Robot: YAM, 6 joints.
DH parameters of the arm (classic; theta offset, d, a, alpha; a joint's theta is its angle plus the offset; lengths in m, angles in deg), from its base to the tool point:
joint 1: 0 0.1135 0.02 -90
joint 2: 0 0 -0.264 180
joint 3: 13.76 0 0.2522 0
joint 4: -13.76 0 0.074 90
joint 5: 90 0 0 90
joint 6: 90 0.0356 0 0
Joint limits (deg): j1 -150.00..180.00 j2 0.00..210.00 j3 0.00..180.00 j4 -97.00..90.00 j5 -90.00..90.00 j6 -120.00..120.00
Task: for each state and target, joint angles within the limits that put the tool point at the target. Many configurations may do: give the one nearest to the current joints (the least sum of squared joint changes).
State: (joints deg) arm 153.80 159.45 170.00 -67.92 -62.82 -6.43
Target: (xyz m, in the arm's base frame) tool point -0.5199 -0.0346 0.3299
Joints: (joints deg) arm 180.00 152.40 174.68 -63.47 -76.39 -6.43
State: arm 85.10 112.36 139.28 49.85 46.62 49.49
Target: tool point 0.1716 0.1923 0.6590
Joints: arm 54.29 105.87 142.58 51.18 49.50 49.49
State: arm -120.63 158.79 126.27 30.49 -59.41 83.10
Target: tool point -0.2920 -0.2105 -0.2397
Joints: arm -149.14 184.00 90.79 21.74 -60.36 83.10
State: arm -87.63 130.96 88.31 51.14 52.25 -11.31
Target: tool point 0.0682 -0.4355 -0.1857
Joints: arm -77.77 179.11 94.20 44.01 46.07 -11.31
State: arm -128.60 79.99 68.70 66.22 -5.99 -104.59
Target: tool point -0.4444 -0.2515 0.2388
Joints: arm -150.00 127.25 86.77 55.59 7.09 -104.59
